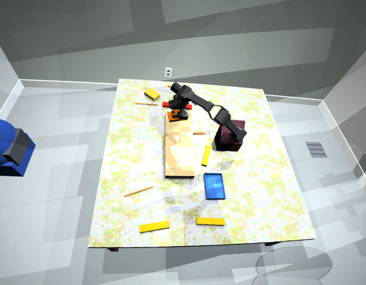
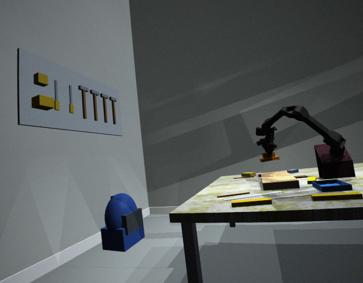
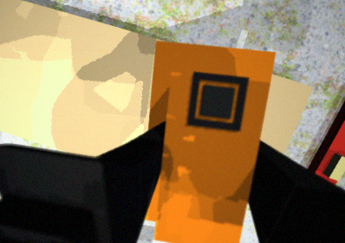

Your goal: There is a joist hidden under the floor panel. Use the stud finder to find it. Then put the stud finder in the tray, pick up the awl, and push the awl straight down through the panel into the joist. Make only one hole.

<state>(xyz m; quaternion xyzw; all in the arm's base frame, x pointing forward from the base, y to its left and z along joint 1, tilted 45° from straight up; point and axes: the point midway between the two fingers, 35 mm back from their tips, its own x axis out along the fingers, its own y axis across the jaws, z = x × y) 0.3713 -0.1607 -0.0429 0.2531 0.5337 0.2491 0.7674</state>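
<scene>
My gripper tip is now 2 cm short of the square indicator light and 3 cm below it. The rest, counted from my gripper tip: red level 5 cm behind, 23 cm to the right, 15 cm below; awl 21 cm behind, 4 cm to the left, 16 cm below; orange stud finder 1 cm ahead, 2 cm above.
</scene>
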